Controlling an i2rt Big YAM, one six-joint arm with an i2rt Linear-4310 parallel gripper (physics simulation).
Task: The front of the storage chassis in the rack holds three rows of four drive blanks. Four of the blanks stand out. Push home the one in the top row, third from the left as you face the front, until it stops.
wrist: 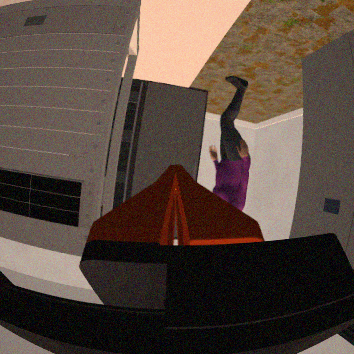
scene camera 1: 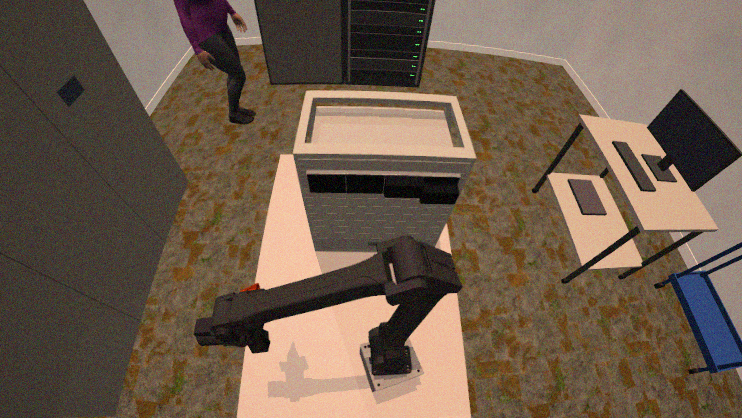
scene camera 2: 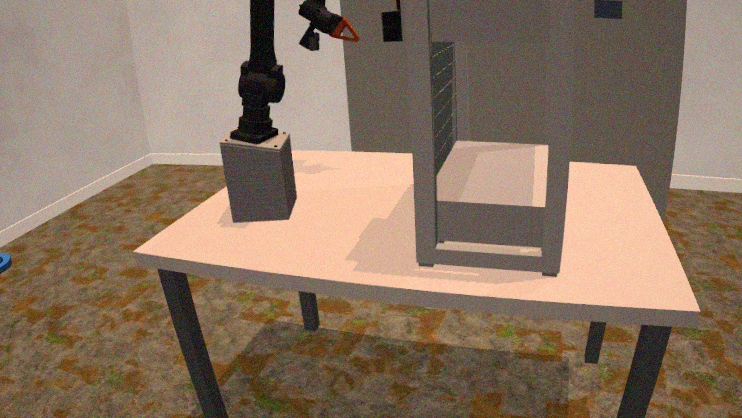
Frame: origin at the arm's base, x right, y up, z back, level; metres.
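Where they show: gripper, between the fingertips: (wrist: 175, 173) (scene camera 1: 258, 284) (scene camera 2: 358, 40); arm's base, origin of its link: (scene camera 1: 390, 361) (scene camera 2: 254, 136).
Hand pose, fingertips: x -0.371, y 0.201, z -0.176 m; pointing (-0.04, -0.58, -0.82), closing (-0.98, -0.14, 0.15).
Each offset is from my fingertips to the top centre of the thing. Level surfaces: height alone.
The rack @[dx +0.349, dy +0.191, dz -0.434 m] (scene camera 1: 384, 152) (scene camera 2: 423, 155) stands on the table. In scene camera 1, dark drive blanks cross the upper part of its front. The third blank from the left (scene camera 1: 402, 187) stands out, and one at the far right (scene camera 1: 439, 192) stands out further. Lower rows are hard to separate there. In scene camera 2, a dark blank @[dx +0.512, dy +0.095, dz -0.301 m] (scene camera 2: 392, 25) juts from the front near the top edge. The inverted wrist view shows part of the blank grid (wrist: 52, 190) at lower left. My gripper (scene camera 1: 250, 287) (scene camera 2: 356, 38) (wrist: 175, 173) is shut and empty, in front and left of the rack, apart from it.
The arm's pedestal (scene camera 1: 369, 371) (scene camera 2: 259, 181) stands on the table @[dy -0.406 m] (scene camera 1: 275, 233) (scene camera 2: 332, 207). A grey cabinet (scene camera 1: 77, 155) rises at left. A person in purple (scene camera 1: 205, 23) (wrist: 232, 180) stands behind left, near a server cabinet (scene camera 1: 306, 41) (wrist: 170, 125). A desk (scene camera 1: 669, 202) and blue cart (scene camera 1: 713, 324) are right.
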